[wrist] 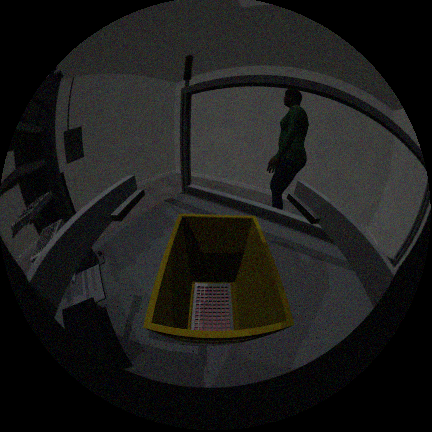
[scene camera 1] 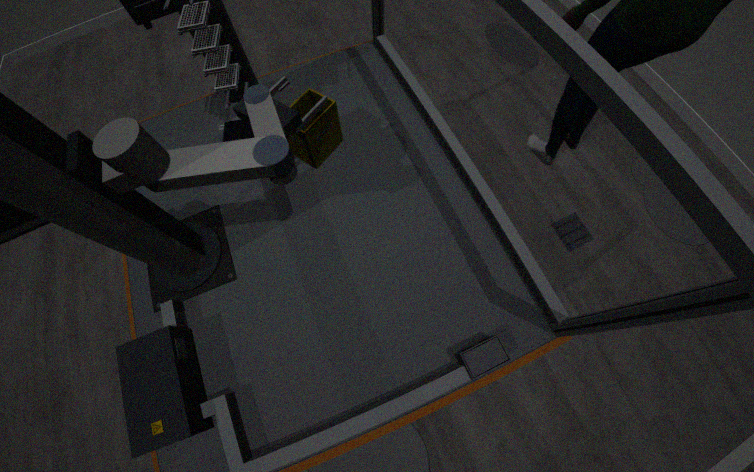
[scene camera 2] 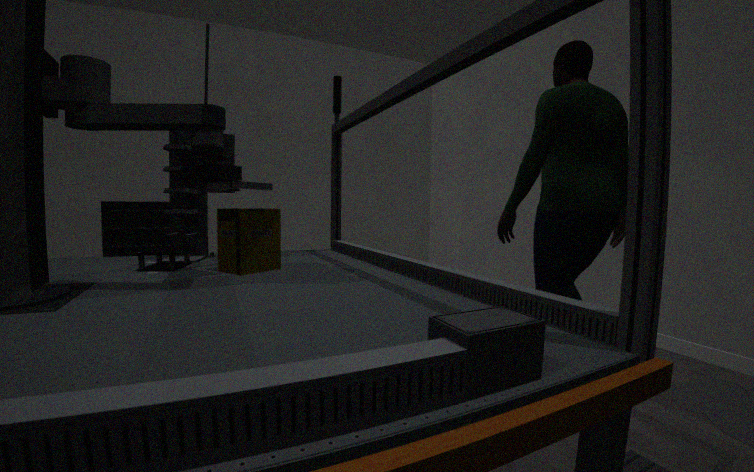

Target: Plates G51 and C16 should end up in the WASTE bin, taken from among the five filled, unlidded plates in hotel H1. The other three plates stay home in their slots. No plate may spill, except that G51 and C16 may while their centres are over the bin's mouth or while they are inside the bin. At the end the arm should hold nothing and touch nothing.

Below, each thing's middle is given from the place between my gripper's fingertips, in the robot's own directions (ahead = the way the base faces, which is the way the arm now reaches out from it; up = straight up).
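Hotel H1 (scene camera 2: 183,224) is 370 mm to the left of my hand, 220 mm behind it and 20 mm above it. Measured from my hand, the small box (scene camera 2: 500,359) is far to the right, a good way ahead and a good way below; the cabinet (scene camera 1: 153,380) is 650 mm to the right, 710 mm behind and 210 mm below. My hand is 20 mm past the plate G51 (wrist: 211,309), 10 mm to the left of it and 260 mm above it. Going by their middles, the plate G51 is the nearest to my hand of the things named here.
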